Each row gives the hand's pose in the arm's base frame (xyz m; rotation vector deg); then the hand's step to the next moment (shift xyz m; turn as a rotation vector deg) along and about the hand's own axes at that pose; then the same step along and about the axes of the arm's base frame.
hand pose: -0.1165 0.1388 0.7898 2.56 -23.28 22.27
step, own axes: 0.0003 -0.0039 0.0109 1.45 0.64 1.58
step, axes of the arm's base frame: -0.0024 -0.0048 0.0103 0.39 0.93 2.00
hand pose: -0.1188 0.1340 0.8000 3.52 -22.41 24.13
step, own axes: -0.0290 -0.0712 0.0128 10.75 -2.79 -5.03
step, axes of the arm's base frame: 0.0003 -0.0779 0.0023 11.96 2.30 -0.48
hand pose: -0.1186 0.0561 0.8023 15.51 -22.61 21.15
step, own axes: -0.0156 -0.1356 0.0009 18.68 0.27 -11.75
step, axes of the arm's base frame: 0.0404 -0.1267 -0.0307 19.72 9.58 -2.56
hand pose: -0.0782 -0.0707 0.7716 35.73 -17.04 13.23
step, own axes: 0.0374 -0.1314 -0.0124 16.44 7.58 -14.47
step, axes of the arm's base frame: 0.0768 -0.0916 -0.0674 15.99 16.71 -1.50
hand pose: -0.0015 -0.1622 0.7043 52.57 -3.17 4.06
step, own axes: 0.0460 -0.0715 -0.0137 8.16 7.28 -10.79
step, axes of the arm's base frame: 0.0521 -0.0307 -0.0613 7.70 13.29 -0.15
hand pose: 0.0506 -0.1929 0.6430 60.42 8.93 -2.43
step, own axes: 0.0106 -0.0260 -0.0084 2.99 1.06 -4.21
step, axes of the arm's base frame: 0.0067 -0.0051 -0.0281 2.62 4.30 -1.57
